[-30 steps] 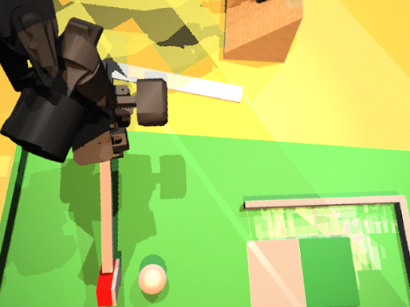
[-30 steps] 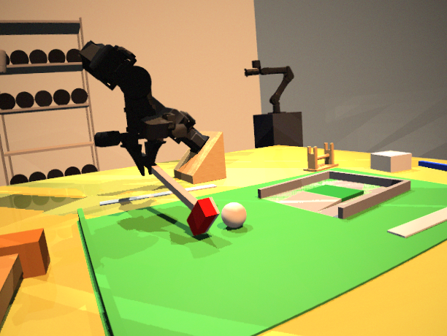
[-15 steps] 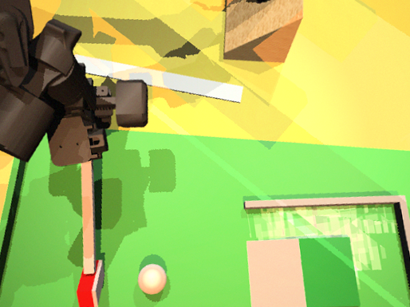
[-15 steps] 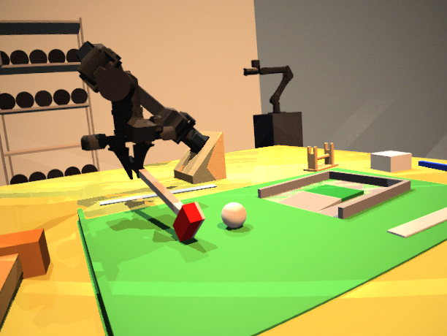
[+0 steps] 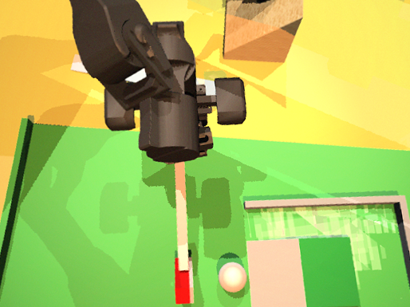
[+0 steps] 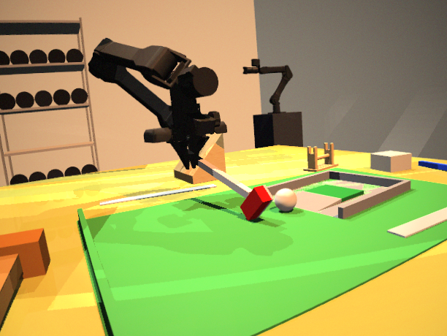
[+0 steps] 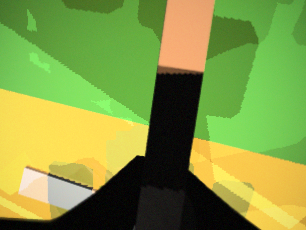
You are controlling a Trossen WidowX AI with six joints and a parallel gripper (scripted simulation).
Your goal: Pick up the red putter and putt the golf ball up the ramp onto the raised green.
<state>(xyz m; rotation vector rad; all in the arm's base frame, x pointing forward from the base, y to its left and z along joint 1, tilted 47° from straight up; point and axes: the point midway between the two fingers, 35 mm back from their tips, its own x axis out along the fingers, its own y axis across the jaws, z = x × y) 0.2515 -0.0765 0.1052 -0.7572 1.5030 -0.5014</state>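
My gripper tip is 12 cm short of the red putter and 2 cm to the right of it. Round my gripper tip: wooden rack (6 cm behind, 45 cm to the left, 4 cm below); then white golf ball (21 cm ahead, 10 cm to the left, 5 cm below).
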